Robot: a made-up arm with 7 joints. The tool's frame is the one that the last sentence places. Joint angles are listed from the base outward.
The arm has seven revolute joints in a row. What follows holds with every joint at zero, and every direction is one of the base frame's.
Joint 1 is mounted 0.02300 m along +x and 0.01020 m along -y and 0.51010 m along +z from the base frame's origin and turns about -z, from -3.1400 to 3.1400 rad.
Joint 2 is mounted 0.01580 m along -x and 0.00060 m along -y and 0.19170 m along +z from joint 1 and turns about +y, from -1.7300 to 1.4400 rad.
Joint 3 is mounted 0.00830 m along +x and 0.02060 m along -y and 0.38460 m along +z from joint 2 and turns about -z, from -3.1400 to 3.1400 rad.
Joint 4 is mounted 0.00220 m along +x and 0.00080 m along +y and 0.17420 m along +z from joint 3 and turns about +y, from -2.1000 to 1.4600 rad.
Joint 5 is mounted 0.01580 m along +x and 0.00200 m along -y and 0.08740 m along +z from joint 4 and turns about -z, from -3.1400 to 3.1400 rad.
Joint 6 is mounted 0.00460 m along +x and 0.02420 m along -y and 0.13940 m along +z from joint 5 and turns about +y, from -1.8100 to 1.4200 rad.
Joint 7 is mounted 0.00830 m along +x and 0.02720 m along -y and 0.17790 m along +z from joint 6 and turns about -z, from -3.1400 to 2.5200 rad.
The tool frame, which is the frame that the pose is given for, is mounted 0.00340 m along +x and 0.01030 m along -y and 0.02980 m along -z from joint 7; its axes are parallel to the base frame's.
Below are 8 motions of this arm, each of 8 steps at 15 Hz.
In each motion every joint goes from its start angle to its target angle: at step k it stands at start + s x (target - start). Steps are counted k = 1, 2, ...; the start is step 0. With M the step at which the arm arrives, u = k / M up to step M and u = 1 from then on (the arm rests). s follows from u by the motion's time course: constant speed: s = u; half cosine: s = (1 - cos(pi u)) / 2; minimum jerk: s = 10 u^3 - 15 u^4 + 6 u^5.
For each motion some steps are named. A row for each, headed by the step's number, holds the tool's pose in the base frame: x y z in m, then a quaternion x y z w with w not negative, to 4 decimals.
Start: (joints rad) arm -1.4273 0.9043 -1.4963 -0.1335 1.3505 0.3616 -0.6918
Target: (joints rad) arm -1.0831 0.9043 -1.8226 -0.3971 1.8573 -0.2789 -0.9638
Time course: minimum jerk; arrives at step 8
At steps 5, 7, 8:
5: 0.4580 0.5831 1.2328 0.0832 0.4243 0.7361 0.5208
7: 0.5190 0.5189 1.2371 0.1252 0.3634 0.7212 0.5763
8: 0.5224 0.5148 1.2372 0.1271 0.3597 0.7201 0.5796

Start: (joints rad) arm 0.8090 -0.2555 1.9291 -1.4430 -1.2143 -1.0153 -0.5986
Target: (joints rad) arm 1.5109 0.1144 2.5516 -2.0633 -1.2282 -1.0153 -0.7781
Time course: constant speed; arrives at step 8
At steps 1, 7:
1: 0.1994 0.2785 1.3000 -0.7877 0.2489 -0.0643 0.5598
7: 0.3124 -0.1529 1.1477 -0.3927 0.7588 -0.0298 0.5188

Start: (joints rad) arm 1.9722 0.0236 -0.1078 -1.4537 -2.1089 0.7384 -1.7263
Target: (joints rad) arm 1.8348 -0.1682 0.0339 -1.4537 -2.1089 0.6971 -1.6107
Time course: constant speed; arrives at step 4
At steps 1, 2, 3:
1: 0.2220 0.2896 1.2868 -0.0141 0.7972 0.3524 0.4900
2: 0.2301 0.3163 1.2711 -0.0366 0.8068 0.3310 0.4880
3: 0.2361 0.3428 1.2544 -0.0601 0.8150 0.3093 0.4864

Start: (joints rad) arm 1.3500 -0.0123 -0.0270 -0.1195 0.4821 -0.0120 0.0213
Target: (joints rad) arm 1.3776 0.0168 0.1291 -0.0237 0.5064 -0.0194 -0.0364
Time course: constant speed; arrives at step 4
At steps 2, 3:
2: -0.0643 0.0065 1.6347 -0.0220 -0.0355 -0.8132 0.5804
3: -0.0610 -0.0055 1.6353 -0.0167 -0.0214 -0.8244 0.5654

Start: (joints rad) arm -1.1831 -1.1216 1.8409 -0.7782 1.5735 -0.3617 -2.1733
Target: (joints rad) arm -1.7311 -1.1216 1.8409 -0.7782 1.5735 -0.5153 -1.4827
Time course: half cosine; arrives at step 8
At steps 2, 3, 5, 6, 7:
2: -0.4108 -0.5949 1.1552 0.1863 -0.2846 -0.2627 0.9030
3: -0.3561 -0.6291 1.1571 0.2048 -0.2570 -0.2751 0.9035
5: -0.2172 -0.6887 1.1618 0.2343 -0.1897 -0.3045 0.9036
6: -0.1555 -0.7046 1.1638 0.2409 -0.1611 -0.3169 0.9031
7: -0.1136 -0.7121 1.1652 0.2435 -0.1424 -0.3252 0.9026

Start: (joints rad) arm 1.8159 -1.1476 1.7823 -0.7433 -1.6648 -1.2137 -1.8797
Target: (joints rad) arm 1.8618 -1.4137 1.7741 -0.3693 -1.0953 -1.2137 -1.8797
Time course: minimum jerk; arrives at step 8
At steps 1, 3, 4, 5, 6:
1: 0.3590 0.7340 0.9606 -0.7114 0.5748 -0.0352 0.4028
3: 0.3635 0.7524 0.8974 -0.7518 0.5453 -0.1209 0.3504
4: 0.3673 0.7636 0.8437 -0.7798 0.5110 -0.1930 0.3059
5: 0.3708 0.7710 0.7916 -0.8012 0.4691 -0.2623 0.2632
6: 0.3731 0.7747 0.7530 -0.8132 0.4324 -0.3127 0.2324

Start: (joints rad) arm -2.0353 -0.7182 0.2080 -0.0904 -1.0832 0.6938 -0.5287
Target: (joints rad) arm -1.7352 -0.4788 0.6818 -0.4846 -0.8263 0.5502 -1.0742
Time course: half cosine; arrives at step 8
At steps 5, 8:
5: 0.1242 -0.4738 1.4993 -0.1262 -0.1915 0.9670 0.1108
8: 0.0592 -0.4571 1.5135 -0.1224 -0.1902 0.9572 0.1806

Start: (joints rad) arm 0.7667 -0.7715 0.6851 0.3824 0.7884 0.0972 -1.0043
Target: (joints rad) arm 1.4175 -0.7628 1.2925 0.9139 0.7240 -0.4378 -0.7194
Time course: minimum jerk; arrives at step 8
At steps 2, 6, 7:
2: -0.4964 0.3036 1.4047 0.1250 -0.2372 -0.5691 0.7773
6: -0.3547 0.4603 1.3570 0.1774 -0.1795 -0.8804 0.4015
7: -0.3364 0.4778 1.3459 0.1857 -0.1769 -0.8989 0.3551

